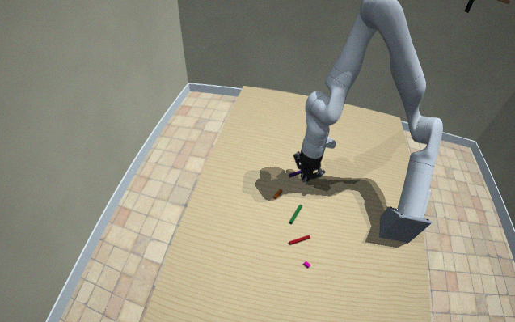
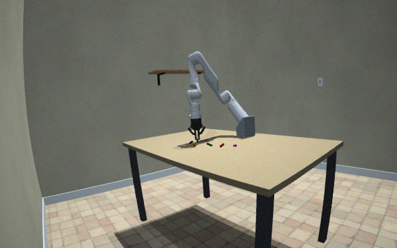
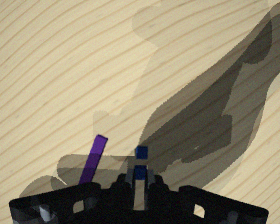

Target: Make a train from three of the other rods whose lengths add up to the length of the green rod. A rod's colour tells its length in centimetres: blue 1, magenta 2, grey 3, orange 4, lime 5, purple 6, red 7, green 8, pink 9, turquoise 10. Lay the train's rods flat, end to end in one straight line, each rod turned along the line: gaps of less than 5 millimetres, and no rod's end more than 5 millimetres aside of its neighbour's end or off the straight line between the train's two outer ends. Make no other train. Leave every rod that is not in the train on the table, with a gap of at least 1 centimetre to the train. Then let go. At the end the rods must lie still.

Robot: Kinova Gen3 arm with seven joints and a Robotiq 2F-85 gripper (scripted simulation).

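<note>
My hand is 3 cm short of the purple rod, 3 cm to the left of it and 3 cm above it. Also, from my hand: green rod 2 cm ahead, 14 cm to the left, 3 cm below; then orange rod 9 cm ahead, 7 cm to the left, 3 cm below; then red rod 24 cm to the left, 3 cm below.
</note>
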